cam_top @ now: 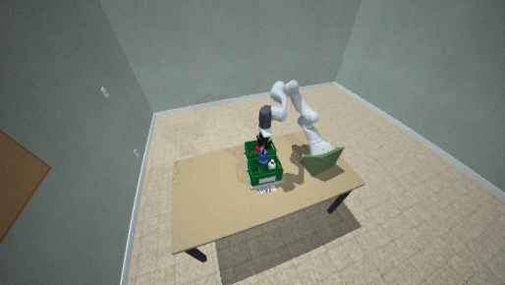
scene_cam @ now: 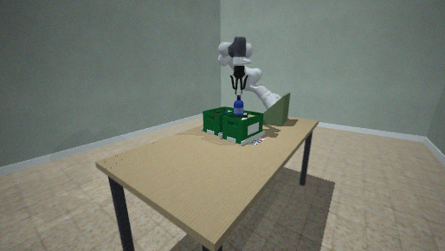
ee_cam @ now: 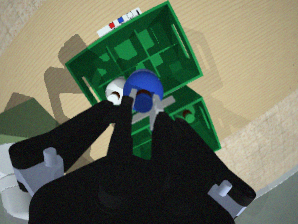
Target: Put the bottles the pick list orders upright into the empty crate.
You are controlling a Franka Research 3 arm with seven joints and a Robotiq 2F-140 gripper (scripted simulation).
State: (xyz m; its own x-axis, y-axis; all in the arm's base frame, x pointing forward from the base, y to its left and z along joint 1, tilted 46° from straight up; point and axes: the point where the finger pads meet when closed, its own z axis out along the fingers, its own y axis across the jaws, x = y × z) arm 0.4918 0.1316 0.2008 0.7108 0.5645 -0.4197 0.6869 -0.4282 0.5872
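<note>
Now: the blue-capped bottle 80 mm below my hand. Also, from my hand: red-labelled bottle 240 mm below, 230 mm to the right, 30 mm behind; white-capped bottle 240 mm below, 90 mm behind, 10 mm to the left; green-capped bottle 240 mm below, 140 mm to the right, 60 mm ahead.
</note>
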